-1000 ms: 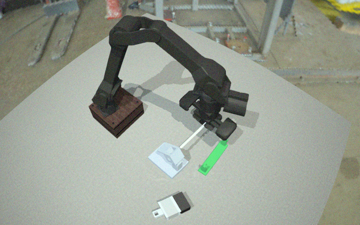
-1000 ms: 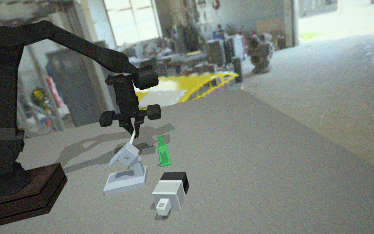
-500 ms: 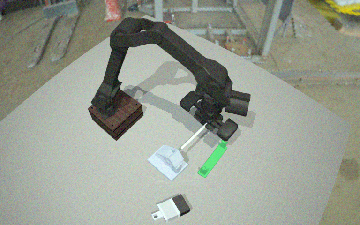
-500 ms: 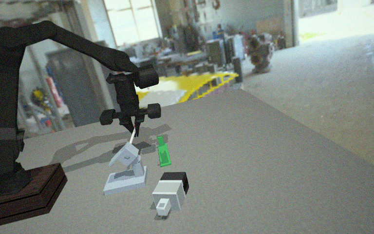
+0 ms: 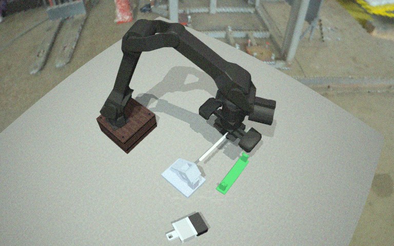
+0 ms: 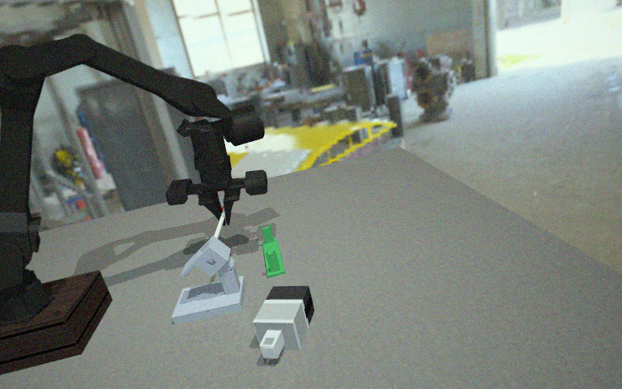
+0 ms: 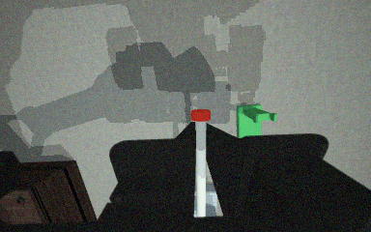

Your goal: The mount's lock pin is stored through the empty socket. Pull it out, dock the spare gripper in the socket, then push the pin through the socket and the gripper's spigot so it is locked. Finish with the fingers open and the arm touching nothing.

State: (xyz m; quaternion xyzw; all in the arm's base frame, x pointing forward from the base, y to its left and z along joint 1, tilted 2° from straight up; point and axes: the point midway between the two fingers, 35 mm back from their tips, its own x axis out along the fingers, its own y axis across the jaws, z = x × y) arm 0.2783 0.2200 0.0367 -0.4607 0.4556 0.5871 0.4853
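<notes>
Now: the green strip 9 cm ahead of my gripper tip, 5 cm to the right of it and 4 cm below it. Round my gripper tip: socket: 1 cm ahead, 17 cm to the right, 1 cm below; then spare gripper: 13 cm ahead, 28 cm to the right, 4 cm below.
</notes>
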